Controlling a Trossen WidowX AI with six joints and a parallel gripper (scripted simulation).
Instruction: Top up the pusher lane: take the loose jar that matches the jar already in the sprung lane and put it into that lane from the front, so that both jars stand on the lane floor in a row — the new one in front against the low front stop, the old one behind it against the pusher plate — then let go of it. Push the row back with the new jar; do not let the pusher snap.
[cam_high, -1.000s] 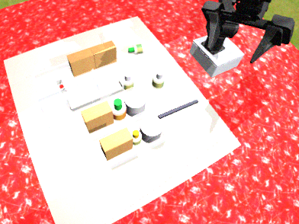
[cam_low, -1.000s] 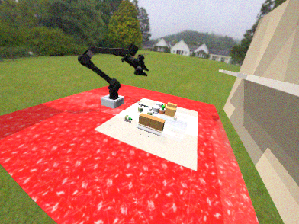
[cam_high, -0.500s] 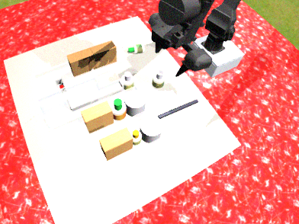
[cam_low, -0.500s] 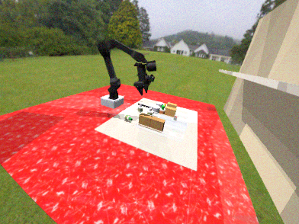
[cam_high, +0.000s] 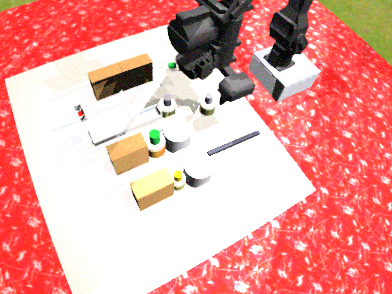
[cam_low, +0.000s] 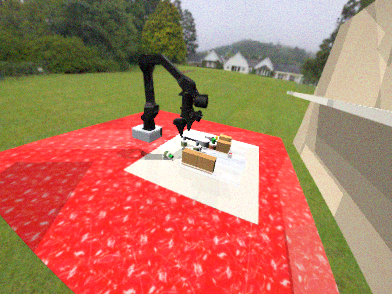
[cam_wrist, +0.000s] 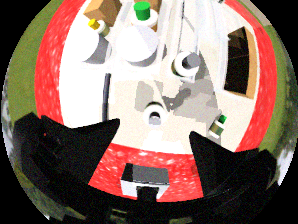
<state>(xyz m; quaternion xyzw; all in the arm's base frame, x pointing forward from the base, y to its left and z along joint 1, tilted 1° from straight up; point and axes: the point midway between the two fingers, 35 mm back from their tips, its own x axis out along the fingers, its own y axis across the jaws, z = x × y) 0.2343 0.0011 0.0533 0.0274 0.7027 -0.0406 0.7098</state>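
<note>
The dark rod lies 110 mm to the left of my gripper tip and 70 mm below it. Round my gripper tip: sprung lane 230 mm ahead, 80 mm to the right, 60 mm below; red mark 270 mm ahead, 100 mm to the right, 10 mm below.
</note>
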